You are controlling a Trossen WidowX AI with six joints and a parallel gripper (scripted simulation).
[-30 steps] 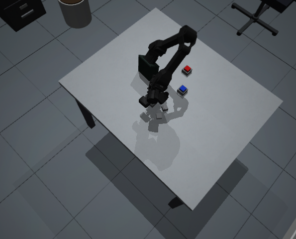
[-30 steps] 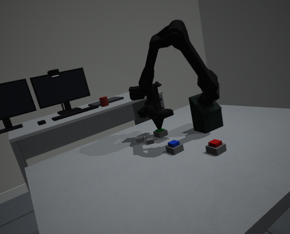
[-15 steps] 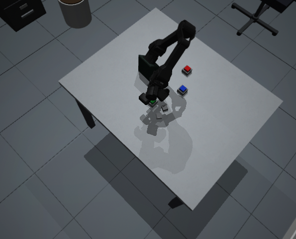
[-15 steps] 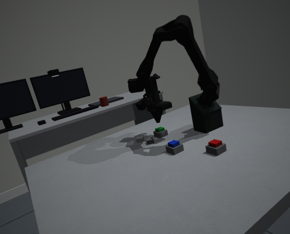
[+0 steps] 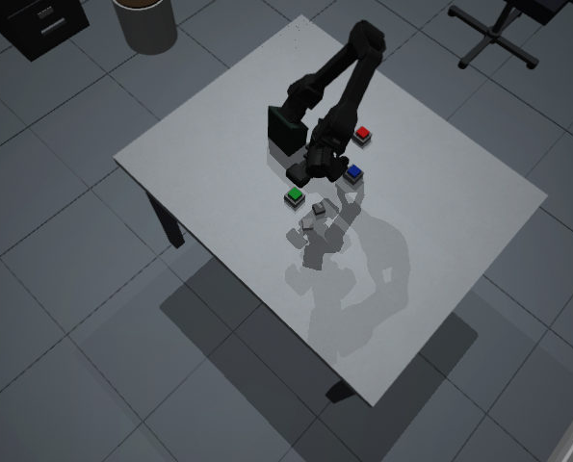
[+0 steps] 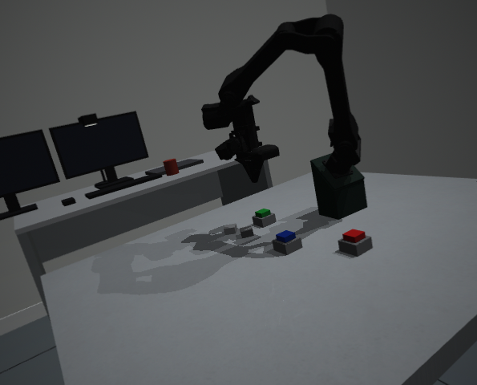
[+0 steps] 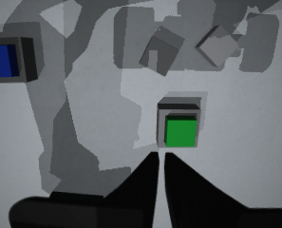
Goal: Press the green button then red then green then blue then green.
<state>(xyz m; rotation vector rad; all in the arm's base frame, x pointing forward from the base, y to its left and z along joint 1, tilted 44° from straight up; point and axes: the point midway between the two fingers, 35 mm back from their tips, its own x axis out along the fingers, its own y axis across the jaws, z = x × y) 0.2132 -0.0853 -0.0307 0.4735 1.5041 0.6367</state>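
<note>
The red button lies 290 mm to the left of my gripper tip, 100 mm below it and 60 mm behind it. Round my gripper tip: green button 100 mm below, 40 mm to the right, 20 mm behind; blue button 160 mm to the left, 100 mm below, 30 mm ahead.
</note>
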